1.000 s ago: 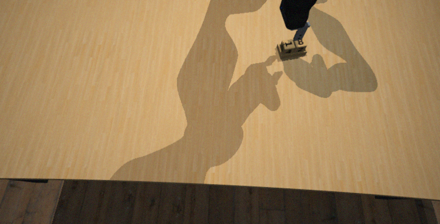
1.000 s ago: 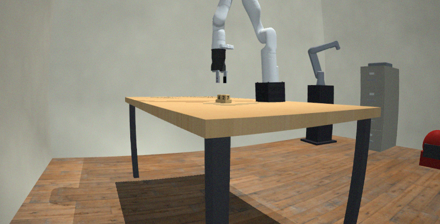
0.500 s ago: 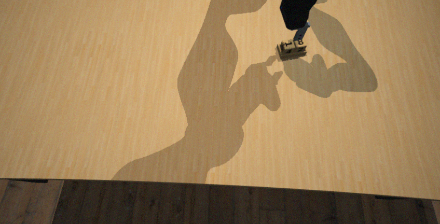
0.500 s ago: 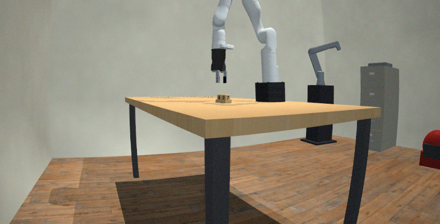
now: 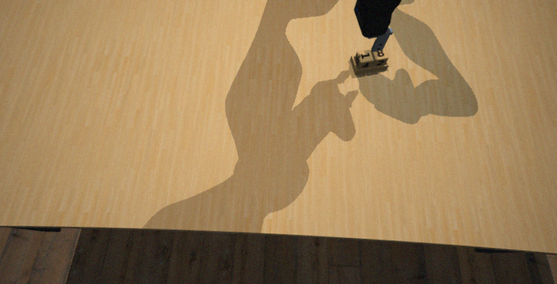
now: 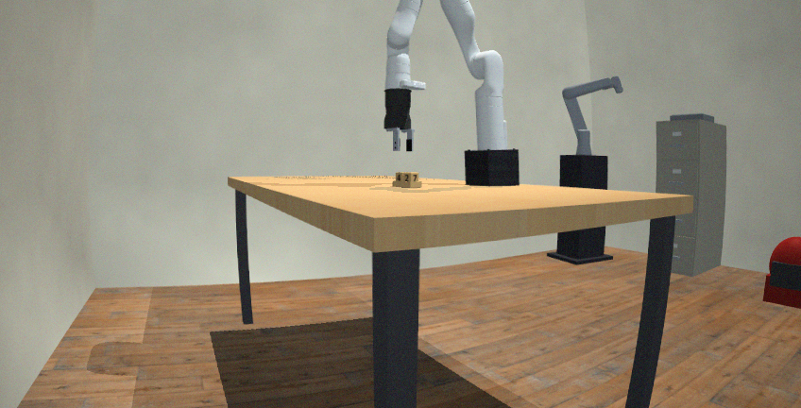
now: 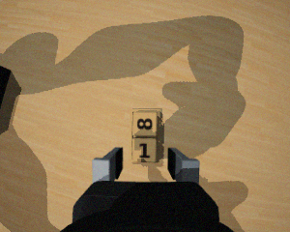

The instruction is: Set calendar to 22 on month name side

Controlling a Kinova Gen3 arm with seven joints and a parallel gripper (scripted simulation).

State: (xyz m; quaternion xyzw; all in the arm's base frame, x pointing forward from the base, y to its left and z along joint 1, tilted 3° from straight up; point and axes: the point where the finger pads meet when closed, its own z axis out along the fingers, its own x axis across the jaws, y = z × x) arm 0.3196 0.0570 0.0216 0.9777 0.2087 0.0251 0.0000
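Right now my hand is 90 mm above the wooden number cube, 30 mm to the right of it and 10 mm past it. Also, from my hand: wooden calendar tray: 110 mm below, 10 mm to the left, 10 mm behind.
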